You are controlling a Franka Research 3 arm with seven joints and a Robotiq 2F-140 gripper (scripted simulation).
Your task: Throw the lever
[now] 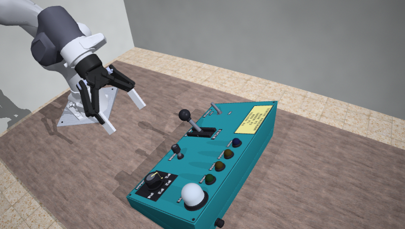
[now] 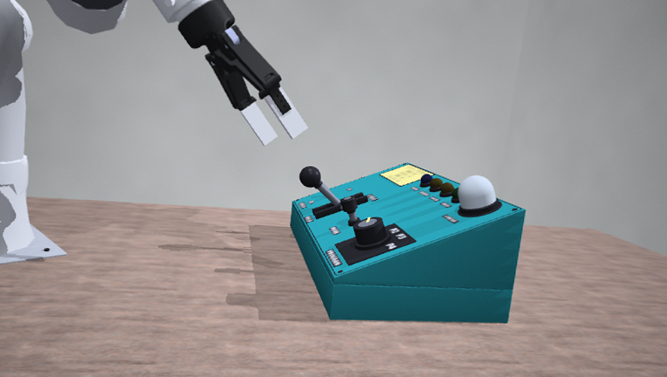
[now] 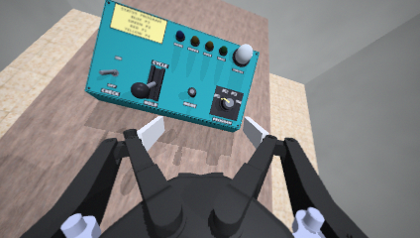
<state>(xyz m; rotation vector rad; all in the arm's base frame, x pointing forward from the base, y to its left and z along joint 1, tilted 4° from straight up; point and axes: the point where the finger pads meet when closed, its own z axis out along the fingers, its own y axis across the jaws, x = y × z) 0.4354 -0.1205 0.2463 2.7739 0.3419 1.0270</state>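
My gripper is now 170 mm short of the teal console, 110 mm to the right of it and 150 mm above it. Round my hand: black switch: 130 mm ahead, 40 mm to the left, 120 mm below; small toggle: 140 mm ahead, 280 mm to the left, 130 mm below; rotary selector: 140 mm ahead, 70 mm to the right, 120 mm below.
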